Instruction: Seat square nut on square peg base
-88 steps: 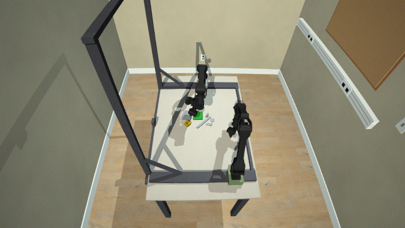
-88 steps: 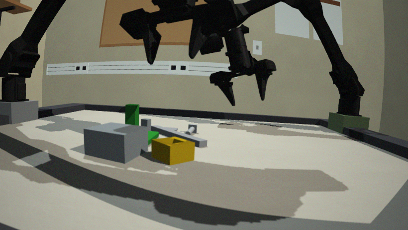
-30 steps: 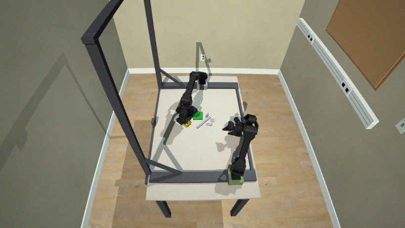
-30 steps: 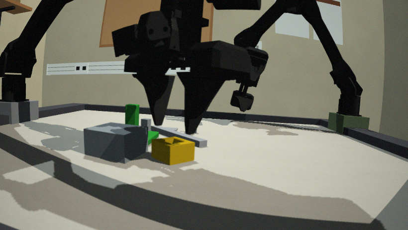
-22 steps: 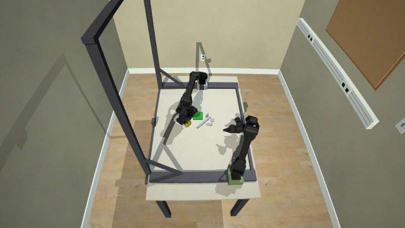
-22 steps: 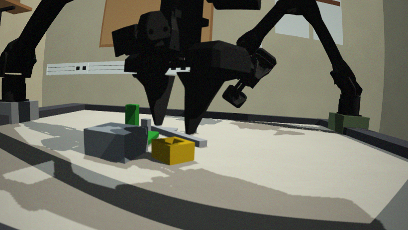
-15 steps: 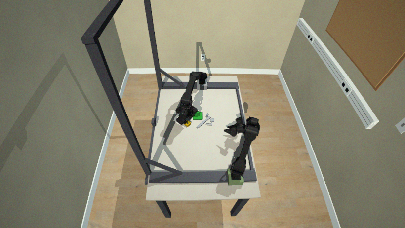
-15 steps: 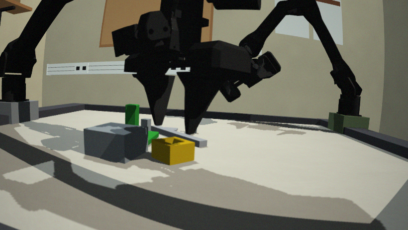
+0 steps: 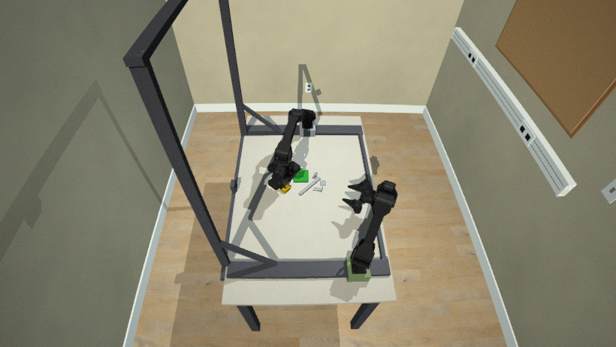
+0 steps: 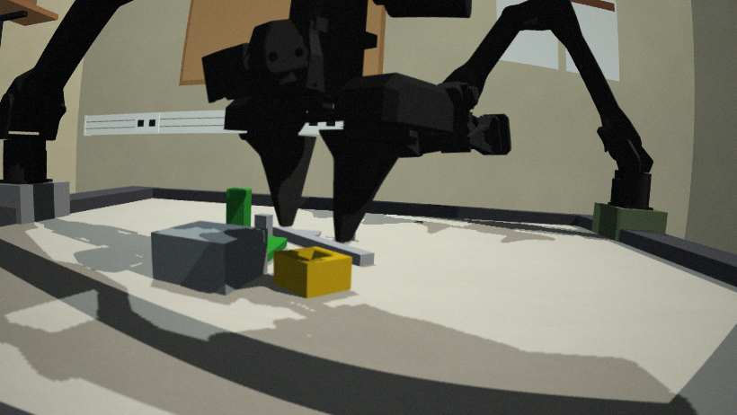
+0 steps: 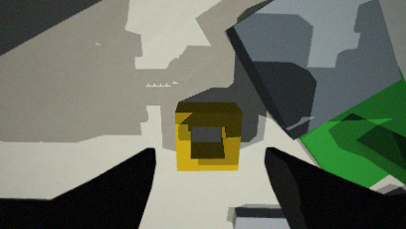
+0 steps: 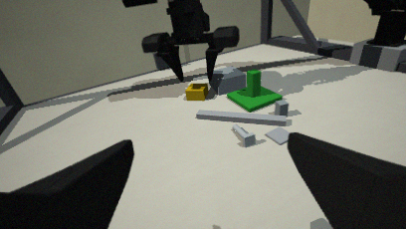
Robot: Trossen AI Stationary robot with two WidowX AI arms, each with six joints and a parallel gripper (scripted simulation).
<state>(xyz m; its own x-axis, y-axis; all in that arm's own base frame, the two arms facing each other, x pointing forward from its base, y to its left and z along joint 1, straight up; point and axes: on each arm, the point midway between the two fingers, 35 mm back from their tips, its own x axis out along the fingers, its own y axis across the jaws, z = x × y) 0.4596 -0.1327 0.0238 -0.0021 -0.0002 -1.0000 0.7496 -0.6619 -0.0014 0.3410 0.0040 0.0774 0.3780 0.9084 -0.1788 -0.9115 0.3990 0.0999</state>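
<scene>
My left gripper is now 8 cm to the right of the grey block, 6 cm above it and 1 cm short of it. Round my left hand: small grey cube: 18 cm ahead, 6 cm below, 5 cm to the left; long grey bar: 13 cm ahead, 7 cm below, 1 cm to the right; bolt: 18 cm ahead, 7 cm below, 5 cm to the right.
</scene>
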